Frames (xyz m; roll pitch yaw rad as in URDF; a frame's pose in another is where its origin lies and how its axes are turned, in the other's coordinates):
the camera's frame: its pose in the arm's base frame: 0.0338 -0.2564 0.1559 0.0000 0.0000 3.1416
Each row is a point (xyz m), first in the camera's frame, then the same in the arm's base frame.
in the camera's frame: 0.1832 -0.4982 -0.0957
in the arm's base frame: -0.1494 0.2418 0.0602
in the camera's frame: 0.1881 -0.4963 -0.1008
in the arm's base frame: -0.1543 0.2399 0.0551
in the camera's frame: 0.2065 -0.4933 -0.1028
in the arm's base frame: -0.1727 0.2369 0.0531
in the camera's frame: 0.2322 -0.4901 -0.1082
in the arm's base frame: -0.1984 0.2337 0.0477
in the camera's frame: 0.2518 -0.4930 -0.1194
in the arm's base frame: -0.2180 0.2366 0.0365
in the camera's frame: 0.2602 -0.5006 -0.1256
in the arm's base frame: -0.2264 0.2442 0.0303
